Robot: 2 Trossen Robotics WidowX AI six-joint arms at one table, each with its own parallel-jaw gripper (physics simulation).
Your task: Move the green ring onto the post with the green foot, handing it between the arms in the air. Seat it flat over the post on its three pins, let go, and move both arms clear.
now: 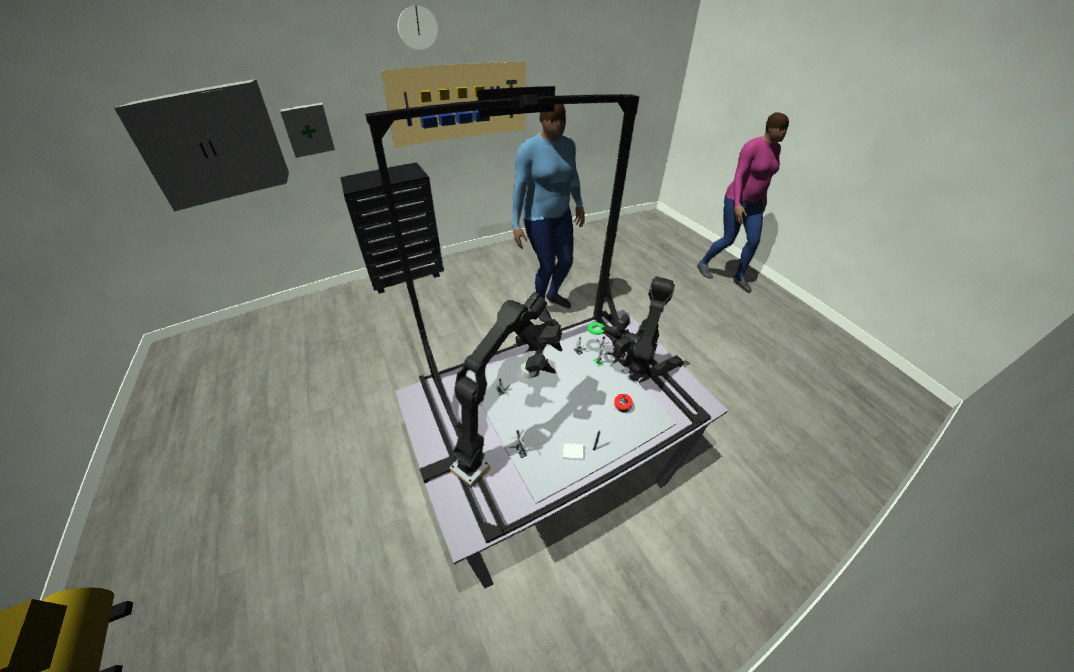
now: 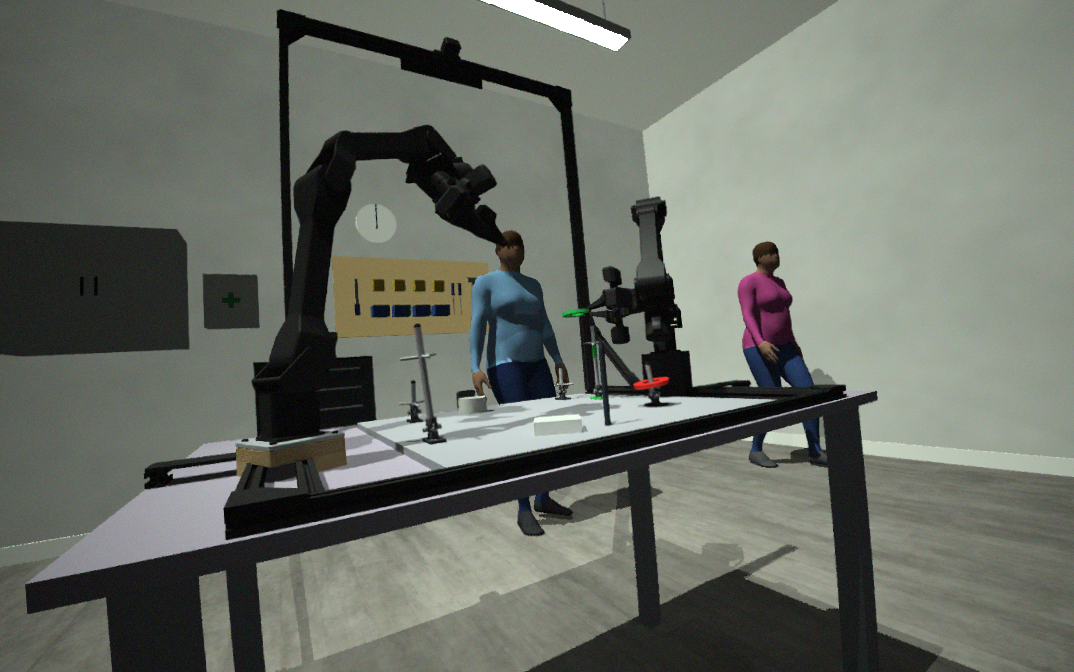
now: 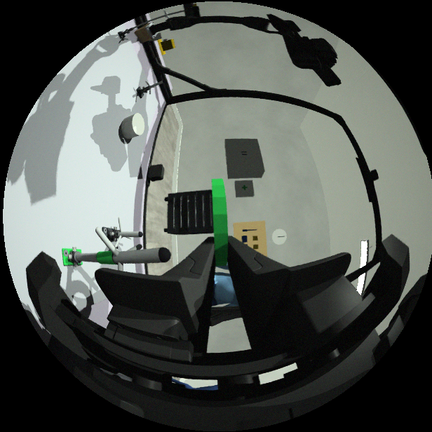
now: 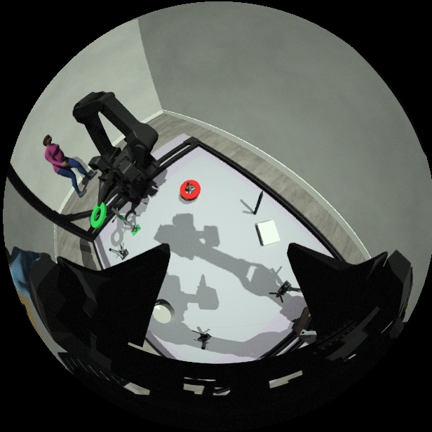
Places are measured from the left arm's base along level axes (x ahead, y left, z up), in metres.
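Pixels of known places: left gripper, fingertip midpoint: (image 1: 601, 329) (image 2: 584, 312); right gripper, fingertip midpoint: (image 1: 558, 361) (image 2: 499, 241); left arm's base, origin of the base link: (image 2: 665, 352); right arm's base, origin of the base link: (image 1: 469, 465) (image 2: 290, 437).
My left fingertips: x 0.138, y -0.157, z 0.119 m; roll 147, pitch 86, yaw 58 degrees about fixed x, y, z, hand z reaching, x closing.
Note:
For each thing: its top centre in the pictures, then the offset to it from my left fingertips. "spot": a spot on its surface instead.
- green ring, middle of its top: (image 2: 576, 310) (image 1: 596, 327) 0.008 m ahead, 0.020 m right, 0.006 m up
- post with the green foot, surface spot: (image 2: 596, 368) spot: 0.012 m back, 0.014 m left, 0.145 m down
- red ring, middle of its top: (image 2: 651, 378) (image 1: 623, 400) 0.142 m ahead, 0.200 m left, 0.168 m down
- white block, middle of its top: (image 2: 557, 418) (image 1: 573, 450) 0.426 m ahead, 0.139 m left, 0.204 m down
- thin black post, middle of its top: (image 2: 600, 336) (image 1: 599, 429) 0.369 m ahead, 0.197 m left, 0.084 m down
- white cylinder, middle of its top: (image 2: 472, 397) (image 1: 528, 367) 0.203 m ahead, 0.218 m right, 0.188 m down
The green ring (image 1: 590, 328) (image 2: 568, 314) (image 3: 220, 215) (image 4: 93, 218) is in the air, roughly level, above and a little to one side of the top of the post with the green foot (image 2: 596, 368) (image 3: 137, 256) (image 4: 125, 220). Its green foot (image 1: 598, 362) (image 3: 65, 256) (image 4: 136, 230) stands on the mat at the back. My left gripper (image 2: 589, 309) (image 3: 219, 242) is shut on the ring's rim. My right gripper (image 2: 499, 231) (image 4: 231, 250) is open and empty, raised high over the table, well apart from the ring. The post's three pins are hard to tell apart.
A red ring (image 1: 616, 405) (image 2: 651, 383) (image 4: 184, 193) sits on a short post. A white block (image 1: 572, 451) (image 2: 557, 424) (image 4: 268, 232), a thin black post (image 1: 596, 440) (image 2: 605, 388), a white cylinder (image 2: 472, 404) (image 3: 134, 125) (image 4: 163, 311) and several grey stands are around the mat. Two people are behind the table.

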